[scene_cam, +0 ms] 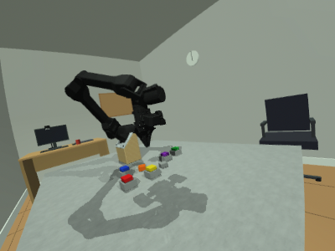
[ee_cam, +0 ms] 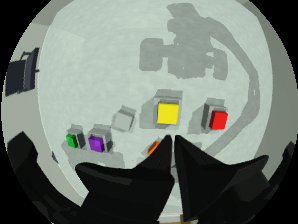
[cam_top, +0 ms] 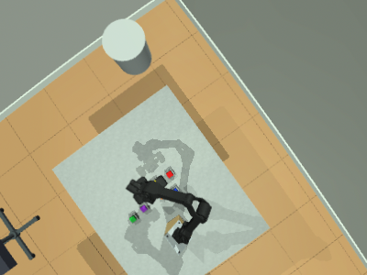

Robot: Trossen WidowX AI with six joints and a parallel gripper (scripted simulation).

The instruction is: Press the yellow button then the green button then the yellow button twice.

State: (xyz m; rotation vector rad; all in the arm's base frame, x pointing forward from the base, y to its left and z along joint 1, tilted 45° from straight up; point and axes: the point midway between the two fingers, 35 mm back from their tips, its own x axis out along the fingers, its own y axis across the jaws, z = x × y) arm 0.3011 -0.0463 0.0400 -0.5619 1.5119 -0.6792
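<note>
Now: the green button 80 mm behind my gripper tip, 240 mm to the left of it and 90 mm below it. From my gripper tip the other things lie so: small grey block 20 mm behind, 80 mm to the left, 110 mm below; then red button 20 mm behind, 100 mm to the right, 90 mm below; then yellow button 90 mm below.
</note>
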